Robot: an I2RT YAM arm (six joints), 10 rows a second.
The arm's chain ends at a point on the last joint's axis. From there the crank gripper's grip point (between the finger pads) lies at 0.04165 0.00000 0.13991 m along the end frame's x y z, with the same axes.
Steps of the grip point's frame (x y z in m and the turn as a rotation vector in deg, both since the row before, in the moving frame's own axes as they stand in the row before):
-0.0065, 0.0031, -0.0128, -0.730, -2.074, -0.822
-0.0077, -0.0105, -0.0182, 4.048, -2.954, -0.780
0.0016, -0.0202, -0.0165, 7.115, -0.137, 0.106
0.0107, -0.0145, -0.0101, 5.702, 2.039, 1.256
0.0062, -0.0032, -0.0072, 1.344, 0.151, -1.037
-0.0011, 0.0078, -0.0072, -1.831, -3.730, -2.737
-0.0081, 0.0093, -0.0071, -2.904, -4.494, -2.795
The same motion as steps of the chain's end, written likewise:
-0.0014, 0.0019, -0.0142, -0.730, -2.074, -0.822
-0.0004, 0.0000, -0.0198, 4.048, -2.954, -0.780
0.0019, -0.0029, -0.0155, 7.115, -0.137, 0.106
0.0056, -0.0016, -0.0079, 5.702, 2.039, 1.256
0.0059, 0.0008, -0.0070, 1.344, 0.151, -1.037
0.0080, 0.0051, -0.0096, -1.831, -3.730, -2.737
0.0029, 0.0039, -0.0098, -2.904, -4.494, -2.795

